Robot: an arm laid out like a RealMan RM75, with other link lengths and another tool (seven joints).
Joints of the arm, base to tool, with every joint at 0 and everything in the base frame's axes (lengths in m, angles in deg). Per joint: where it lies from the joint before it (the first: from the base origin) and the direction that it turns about. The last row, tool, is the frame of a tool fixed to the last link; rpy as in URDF.
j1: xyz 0 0 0.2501 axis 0 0 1
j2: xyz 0 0 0 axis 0 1 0
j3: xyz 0 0 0.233 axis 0 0 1
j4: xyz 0 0 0 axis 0 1 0
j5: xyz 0 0 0.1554 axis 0 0 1
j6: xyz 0 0 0 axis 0 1 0
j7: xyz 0 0 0.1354 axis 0 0 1
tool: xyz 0.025 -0.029 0.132 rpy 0 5.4 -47.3
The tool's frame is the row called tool.
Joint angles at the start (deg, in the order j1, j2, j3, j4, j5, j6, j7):
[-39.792 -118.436 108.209 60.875 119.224 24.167 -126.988]
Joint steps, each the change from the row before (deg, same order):
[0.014 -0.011 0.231 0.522 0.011 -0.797 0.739]
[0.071 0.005 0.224 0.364 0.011 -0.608 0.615]
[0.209 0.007 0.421 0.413 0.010 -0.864 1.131]
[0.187 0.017 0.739 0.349 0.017 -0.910 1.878]
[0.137 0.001 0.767 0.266 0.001 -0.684 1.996]
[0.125 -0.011 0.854 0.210 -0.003 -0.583 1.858]
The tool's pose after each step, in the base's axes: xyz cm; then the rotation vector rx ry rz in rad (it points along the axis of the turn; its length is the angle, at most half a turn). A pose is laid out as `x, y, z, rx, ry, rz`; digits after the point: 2 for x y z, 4 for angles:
-4.90, 44.65, -11.94, -2.2252, -1.1361, -0.7019
-4.55, 44.67, -11.78, -2.2287, -1.1134, -0.7112
-4.19, 44.64, -11.63, -2.2351, -1.0785, -0.7187
-3.82, 44.47, -11.63, -2.2513, -1.0256, -0.7171
-3.49, 44.22, -11.76, -2.2707, -0.9724, -0.7099
-3.22, 43.91, -11.98, -2.2908, -0.9227, -0.7001

